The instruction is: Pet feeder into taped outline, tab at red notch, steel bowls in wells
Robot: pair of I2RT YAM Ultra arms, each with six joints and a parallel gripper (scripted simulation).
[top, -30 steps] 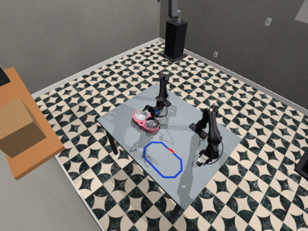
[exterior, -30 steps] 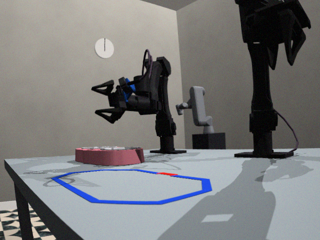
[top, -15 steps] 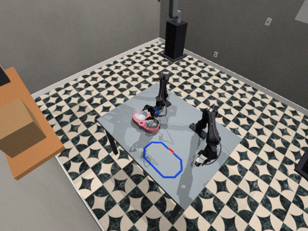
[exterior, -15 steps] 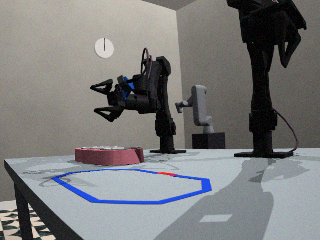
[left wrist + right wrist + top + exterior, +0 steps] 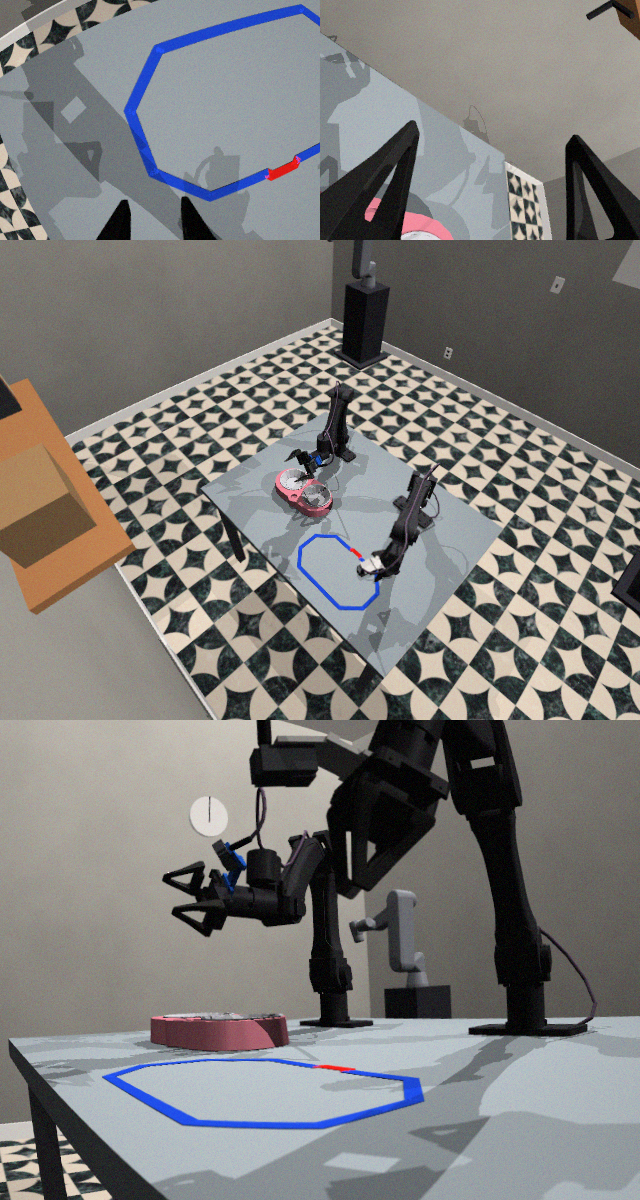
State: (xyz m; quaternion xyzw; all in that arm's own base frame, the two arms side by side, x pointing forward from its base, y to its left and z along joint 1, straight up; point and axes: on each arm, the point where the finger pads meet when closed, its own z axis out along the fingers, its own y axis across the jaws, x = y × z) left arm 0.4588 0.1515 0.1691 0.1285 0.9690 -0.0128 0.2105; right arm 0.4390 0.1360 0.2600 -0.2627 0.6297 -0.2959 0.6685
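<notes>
My left hand is 10 cm past the pet feeder, 58 cm to the left of it and 15 cm above it. The rest, counted from my left hand: blue taped outline: 2 cm ahead, 16 cm to the right, 17 cm below.
</notes>
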